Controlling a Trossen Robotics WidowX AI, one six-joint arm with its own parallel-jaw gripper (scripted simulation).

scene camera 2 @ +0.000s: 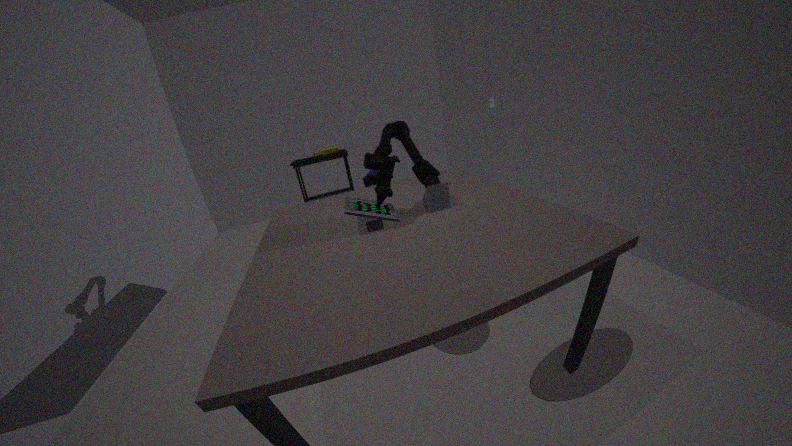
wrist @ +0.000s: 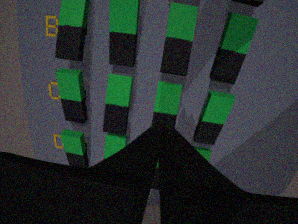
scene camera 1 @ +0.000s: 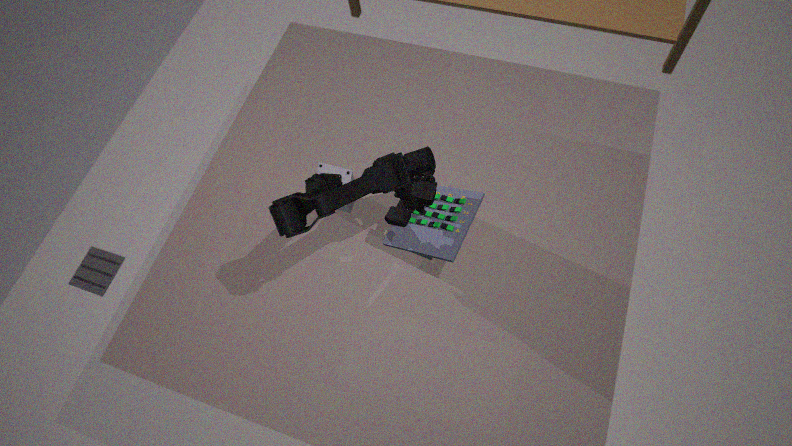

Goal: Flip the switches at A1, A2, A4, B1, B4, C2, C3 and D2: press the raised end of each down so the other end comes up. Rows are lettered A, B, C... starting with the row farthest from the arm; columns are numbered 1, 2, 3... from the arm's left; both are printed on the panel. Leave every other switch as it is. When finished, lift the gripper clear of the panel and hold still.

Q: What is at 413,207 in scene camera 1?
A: My gripper.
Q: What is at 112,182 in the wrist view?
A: My gripper.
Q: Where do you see a rocker switch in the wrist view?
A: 168,97
